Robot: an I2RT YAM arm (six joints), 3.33 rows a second.
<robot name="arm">
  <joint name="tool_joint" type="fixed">
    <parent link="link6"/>
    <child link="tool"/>
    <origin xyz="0 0 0" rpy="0 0 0"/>
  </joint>
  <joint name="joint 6" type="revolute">
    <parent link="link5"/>
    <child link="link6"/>
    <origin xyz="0 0.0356 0.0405" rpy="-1.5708 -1.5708 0"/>
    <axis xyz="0 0 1"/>
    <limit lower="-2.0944" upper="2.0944"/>
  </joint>
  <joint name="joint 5" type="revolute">
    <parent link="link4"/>
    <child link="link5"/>
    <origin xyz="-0.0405 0.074 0.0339" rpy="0 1.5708 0"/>
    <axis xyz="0 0 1"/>
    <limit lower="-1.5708" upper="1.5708"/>
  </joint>
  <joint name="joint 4" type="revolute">
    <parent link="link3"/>
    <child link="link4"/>
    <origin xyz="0.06 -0.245 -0.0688" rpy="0 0 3.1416"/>
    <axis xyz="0 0 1"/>
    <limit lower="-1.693" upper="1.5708"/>
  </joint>
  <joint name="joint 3" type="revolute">
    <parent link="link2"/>
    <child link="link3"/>
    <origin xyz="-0.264 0 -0.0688" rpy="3.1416 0 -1.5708"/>
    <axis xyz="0 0 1"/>
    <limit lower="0" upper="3.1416"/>
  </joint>
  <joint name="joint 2" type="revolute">
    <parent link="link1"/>
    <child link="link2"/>
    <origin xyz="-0.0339 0.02 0.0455" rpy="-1.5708 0 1.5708"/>
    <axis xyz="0 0 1"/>
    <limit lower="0" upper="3.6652"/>
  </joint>
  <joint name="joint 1" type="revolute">
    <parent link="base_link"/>
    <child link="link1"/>
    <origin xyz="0 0 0.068" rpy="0 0 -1.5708"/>
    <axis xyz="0 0 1"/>
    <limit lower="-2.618" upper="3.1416"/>
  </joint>
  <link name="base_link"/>
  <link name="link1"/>
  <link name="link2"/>
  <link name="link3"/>
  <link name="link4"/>
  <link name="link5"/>
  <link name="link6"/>
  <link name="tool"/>
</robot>
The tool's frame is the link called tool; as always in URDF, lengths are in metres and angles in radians.
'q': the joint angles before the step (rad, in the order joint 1, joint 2, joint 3, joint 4, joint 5, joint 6). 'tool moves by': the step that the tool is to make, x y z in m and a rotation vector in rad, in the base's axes. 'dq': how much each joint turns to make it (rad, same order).
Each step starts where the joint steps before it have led.
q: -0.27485, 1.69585, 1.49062, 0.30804, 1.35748, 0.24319
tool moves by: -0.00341, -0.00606, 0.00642, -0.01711, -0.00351, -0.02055
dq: -0.01755, -0.00001, -0.00041, 0.08125, 0.00077, -0.07438
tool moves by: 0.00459, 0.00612, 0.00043, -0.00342, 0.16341, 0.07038
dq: 0.01718, 0.00002, 0.00043, -0.00114, -0.06142, -0.15986
